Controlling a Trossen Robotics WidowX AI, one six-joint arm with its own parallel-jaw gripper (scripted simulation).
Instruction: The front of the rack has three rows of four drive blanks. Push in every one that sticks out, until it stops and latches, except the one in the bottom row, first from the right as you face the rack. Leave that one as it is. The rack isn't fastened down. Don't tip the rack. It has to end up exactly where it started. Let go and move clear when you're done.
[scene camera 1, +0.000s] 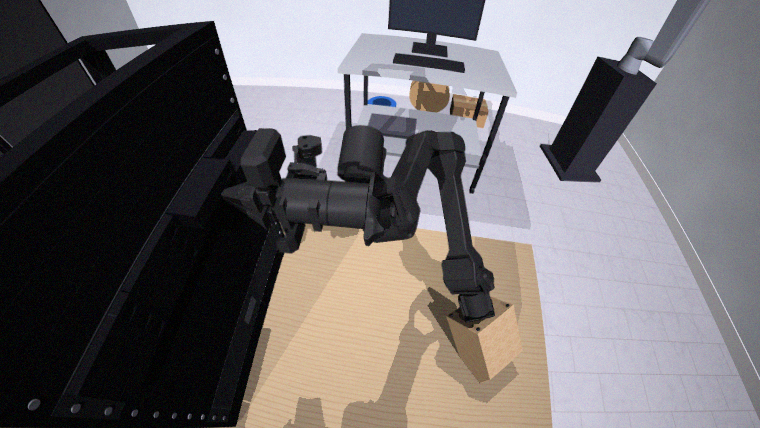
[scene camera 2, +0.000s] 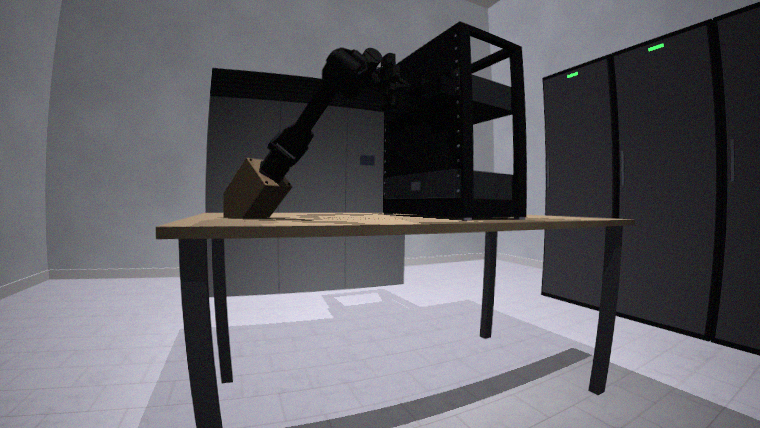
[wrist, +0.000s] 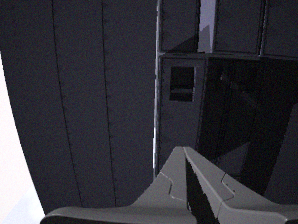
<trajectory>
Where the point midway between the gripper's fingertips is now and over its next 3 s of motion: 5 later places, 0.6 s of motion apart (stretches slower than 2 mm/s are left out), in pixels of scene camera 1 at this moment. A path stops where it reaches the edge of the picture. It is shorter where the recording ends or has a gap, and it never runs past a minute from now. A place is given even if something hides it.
My gripper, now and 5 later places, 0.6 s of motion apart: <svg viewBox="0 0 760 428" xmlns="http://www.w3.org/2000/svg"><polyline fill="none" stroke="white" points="222,194 220,193 216,193 211,192 204,192 202,191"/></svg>
</trajectory>
